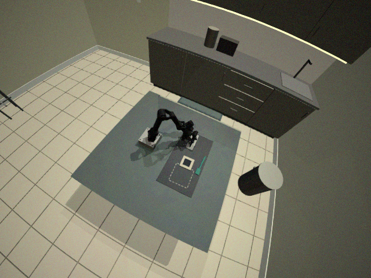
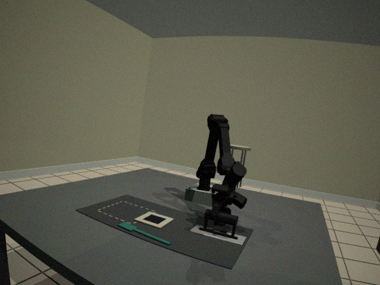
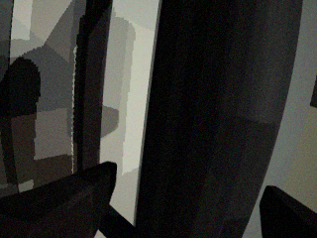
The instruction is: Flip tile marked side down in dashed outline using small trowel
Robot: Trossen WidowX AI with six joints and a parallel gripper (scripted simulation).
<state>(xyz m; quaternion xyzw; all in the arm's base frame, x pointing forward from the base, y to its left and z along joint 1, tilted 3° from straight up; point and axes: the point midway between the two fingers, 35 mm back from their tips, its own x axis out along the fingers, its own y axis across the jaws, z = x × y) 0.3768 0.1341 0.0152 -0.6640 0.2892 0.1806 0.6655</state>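
My gripper tip is now 20 mm past the trowel and 20 mm above it. Round my gripper tip: tile 10 mm behind, 230 mm to the right, 50 mm below; then dark mat 10 mm behind, 190 mm to the right, 80 mm below; then green flat tool 130 mm ahead, 240 mm to the right, 50 mm below.
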